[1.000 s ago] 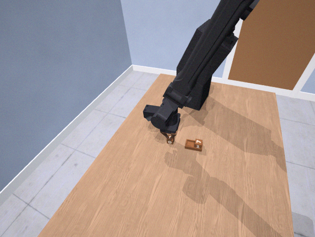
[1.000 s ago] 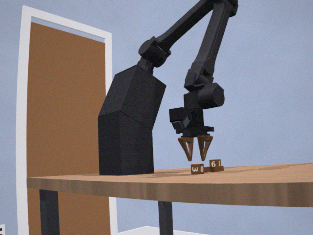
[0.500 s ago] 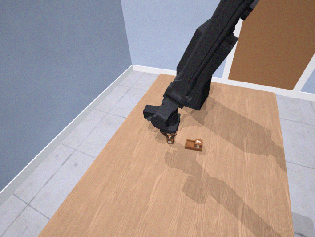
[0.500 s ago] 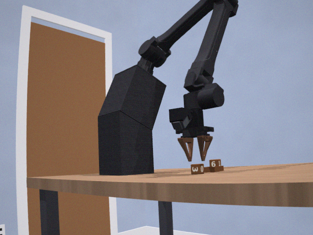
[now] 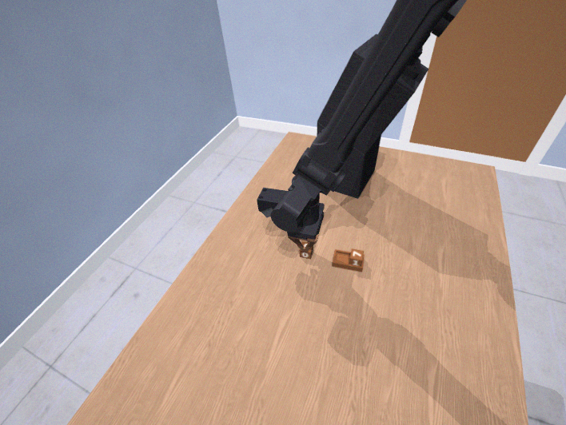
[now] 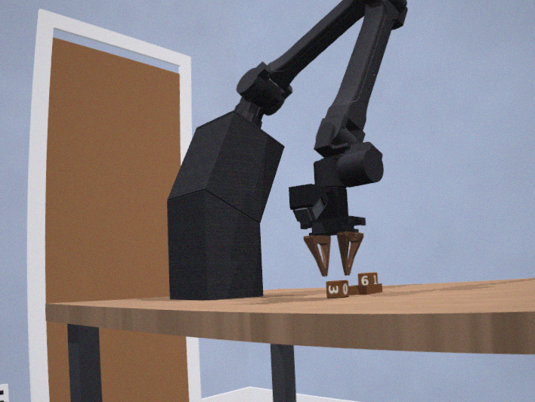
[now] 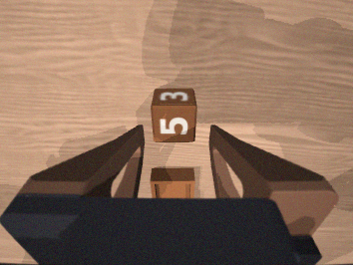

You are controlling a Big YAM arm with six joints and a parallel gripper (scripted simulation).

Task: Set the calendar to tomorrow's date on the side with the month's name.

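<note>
The brown tray lies 11 cm to the left of my hand and 4 cm below it.
</note>
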